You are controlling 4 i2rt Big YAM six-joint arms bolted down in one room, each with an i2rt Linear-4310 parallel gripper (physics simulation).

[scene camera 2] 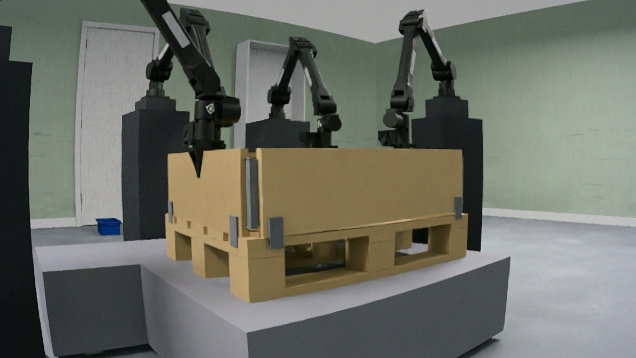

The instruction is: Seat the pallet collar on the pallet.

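The tan pallet collar [360, 187] lies on top of the wooden pallet [257, 272], with a thin dark line between them along the long near side and small notches under the left side. Grey corner brackets [276, 232] overlap the pallet's top edge. The gripper [199, 160] of the near-left arm points down at the left board, one finger in front of it; the other finger is hidden. The middle arm's gripper [320, 140] and the right arm's gripper [396, 139] are down behind the long near board, fingers hidden. The back-left arm's gripper is hidden.
The pallet stands on a grey platform [350, 310]. Dark pedestals [152, 175] [277, 132] [447, 135] carry the three far arms. Another dark column [15, 200] stands at the left edge. A blue bin [108, 226] is on the floor near the white door [117, 125].
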